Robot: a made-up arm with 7 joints. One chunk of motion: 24 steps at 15 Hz.
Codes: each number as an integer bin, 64 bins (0 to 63) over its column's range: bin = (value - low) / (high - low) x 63, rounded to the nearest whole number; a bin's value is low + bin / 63 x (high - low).
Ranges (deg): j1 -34..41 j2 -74..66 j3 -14..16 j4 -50..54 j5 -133..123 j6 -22..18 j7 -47..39
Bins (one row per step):
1: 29 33 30 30 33 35 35
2: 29 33 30 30 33 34 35
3: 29 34 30 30 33 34 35
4: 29 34 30 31 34 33 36
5: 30 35 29 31 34 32 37
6: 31 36 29 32 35 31 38
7: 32 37 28 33 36 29 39
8: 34 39 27 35 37 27 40
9: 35 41 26 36 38 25 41
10: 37 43 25 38 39 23 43
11: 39 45 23 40 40 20 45
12: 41 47 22 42 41 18 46
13: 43 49 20 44 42 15 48
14: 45 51 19 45 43 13 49
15: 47 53 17 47 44 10 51
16: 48 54 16 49 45 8 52
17: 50 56 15 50 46 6 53
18: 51 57 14 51 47 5 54
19: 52 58 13 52 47 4 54
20: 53 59 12 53 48 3 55
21: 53 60 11 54 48 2 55
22: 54 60 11 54 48 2 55
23: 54 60 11 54 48 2 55
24: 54 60 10 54 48 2 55
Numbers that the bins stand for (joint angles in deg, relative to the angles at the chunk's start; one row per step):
1: 0.52 -0.67 0.29 -0.48 1.10 0.22 0.78
2: 0.52 -0.67 0.29 -0.48 1.10 -0.41 0.78
3: 0.52 1.56 0.29 -0.48 1.10 -0.41 0.78
4: 0.52 1.56 0.29 1.17 5.16 -1.05 2.14
5: 1.71 3.78 -0.19 1.17 5.16 -1.68 3.51
6: 2.90 6.00 -0.19 2.83 9.22 -2.32 4.87
7: 4.10 8.22 -0.67 4.48 13.29 -3.59 6.24
8: 6.48 12.67 -1.14 7.78 17.35 -4.86 7.60
9: 7.67 17.11 -1.62 9.43 21.41 -6.13 8.97
10: 10.05 21.56 -2.10 12.73 25.48 -7.40 11.70
11: 12.43 26.00 -3.05 16.03 29.54 -9.30 14.43
12: 14.81 30.44 -3.52 19.33 33.60 -10.57 15.79
13: 17.19 34.89 -4.48 22.63 37.67 -12.48 18.52
14: 19.57 39.33 -4.95 24.29 41.73 -13.75 19.89
15: 21.95 43.78 -5.90 27.59 45.79 -15.65 22.62
16: 23.14 46.00 -6.38 30.89 49.86 -16.92 23.98
17: 25.52 50.44 -6.86 32.54 53.92 -18.19 25.35
18: 26.71 52.67 -7.33 34.19 57.98 -18.83 26.71
19: 27.90 54.89 -7.81 35.84 57.98 -19.46 26.71
20: 29.10 57.11 -8.29 37.49 62.05 -20.10 28.08
21: 29.10 59.33 -8.76 39.14 62.05 -20.73 28.08
22: 30.29 59.33 -8.76 39.14 62.05 -20.73 28.08
23: 30.29 59.33 -8.76 39.14 62.05 -20.73 28.08
24: 30.29 59.33 -9.24 39.14 62.05 -20.73 28.08

